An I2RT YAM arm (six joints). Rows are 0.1 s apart.
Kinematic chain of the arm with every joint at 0, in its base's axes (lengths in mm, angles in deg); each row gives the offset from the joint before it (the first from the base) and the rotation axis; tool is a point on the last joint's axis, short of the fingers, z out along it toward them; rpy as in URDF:
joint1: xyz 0 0 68 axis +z
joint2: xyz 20 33.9 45.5 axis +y
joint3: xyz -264 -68.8 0 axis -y
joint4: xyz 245 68.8 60 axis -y
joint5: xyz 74 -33.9 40.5 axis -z
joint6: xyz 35.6 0 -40.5 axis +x
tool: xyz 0 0 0 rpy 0 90 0
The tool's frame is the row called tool.
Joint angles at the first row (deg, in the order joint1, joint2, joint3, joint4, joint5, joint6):
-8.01, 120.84, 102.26, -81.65, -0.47, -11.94
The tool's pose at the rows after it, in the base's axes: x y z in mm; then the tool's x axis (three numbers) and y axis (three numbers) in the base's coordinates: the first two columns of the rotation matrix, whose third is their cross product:
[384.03 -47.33 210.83 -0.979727 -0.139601 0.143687 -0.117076 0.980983 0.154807]
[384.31 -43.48 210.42 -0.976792 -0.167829 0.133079 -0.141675 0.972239 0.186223]
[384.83 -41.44 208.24 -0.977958 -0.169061 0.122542 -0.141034 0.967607 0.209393]
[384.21 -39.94 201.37 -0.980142 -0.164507 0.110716 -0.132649 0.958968 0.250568]
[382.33 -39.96 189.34 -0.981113 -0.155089 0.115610 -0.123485 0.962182 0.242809]
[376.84 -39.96 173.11 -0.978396 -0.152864 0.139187 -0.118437 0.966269 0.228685]
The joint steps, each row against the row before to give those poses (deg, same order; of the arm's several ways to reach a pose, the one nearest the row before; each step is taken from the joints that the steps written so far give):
0.39, 0.00, -0.14, -0.02, -5.97, -3.72
0.42, 0.00, -0.12, 0.05, -1.70, -1.31
0.17, 0.02, -0.48, 0.69, -1.49, 0.02
-0.02, 0.00, -1.65, 1.62, -2.56, 0.09
0.00, 0.00, -2.75, 2.73, 0.42, 0.59
0.00, 0.00, -3.82, 2.78, 1.11, 0.22

